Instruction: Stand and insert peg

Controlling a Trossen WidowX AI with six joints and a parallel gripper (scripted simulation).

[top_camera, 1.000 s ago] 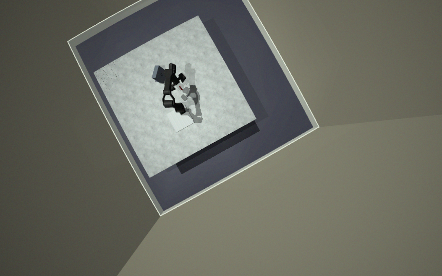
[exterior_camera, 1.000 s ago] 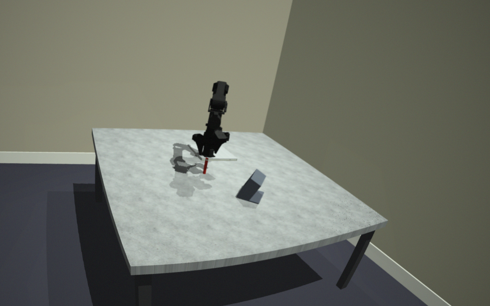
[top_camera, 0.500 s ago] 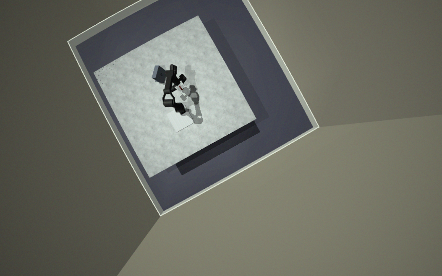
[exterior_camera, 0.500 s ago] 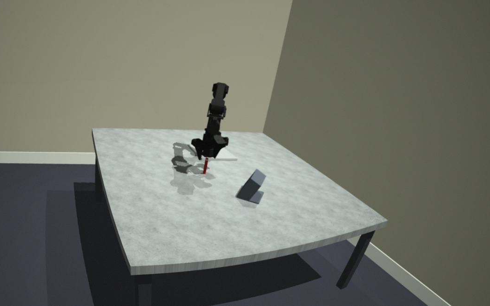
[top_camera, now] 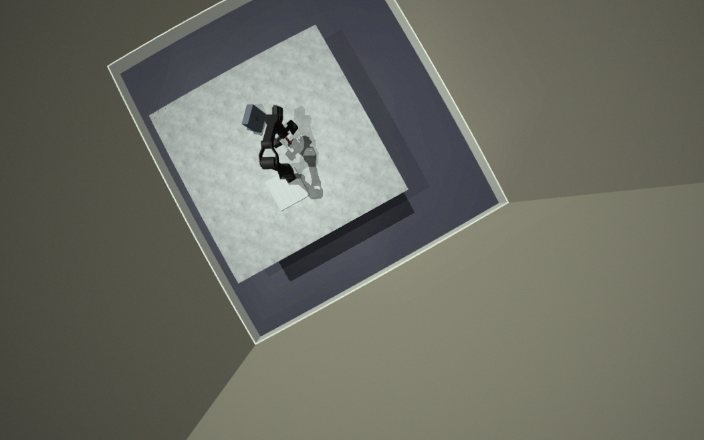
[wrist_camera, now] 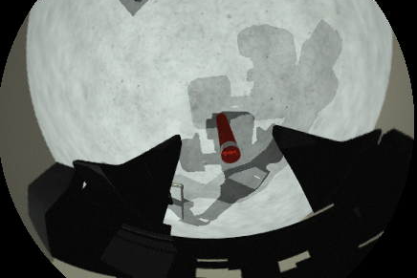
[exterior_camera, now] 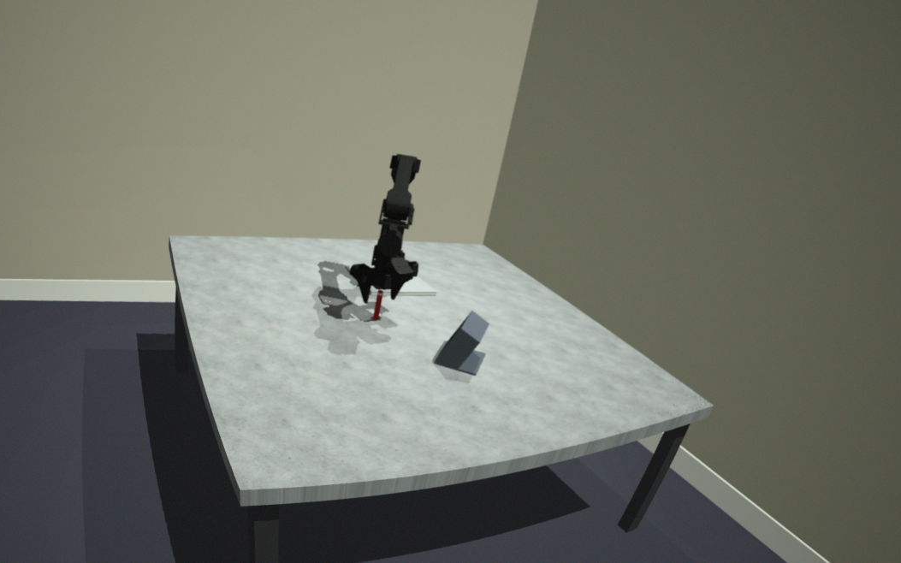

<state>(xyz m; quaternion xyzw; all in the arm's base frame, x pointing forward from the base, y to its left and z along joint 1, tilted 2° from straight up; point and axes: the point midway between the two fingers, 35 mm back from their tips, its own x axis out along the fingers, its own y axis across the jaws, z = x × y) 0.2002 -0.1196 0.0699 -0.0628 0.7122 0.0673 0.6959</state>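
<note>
My gripper tip is right at the red peg. Round my gripper tip: grey sloped panel (230 mm ahead, 110 mm to the left, 10 mm below).
</note>
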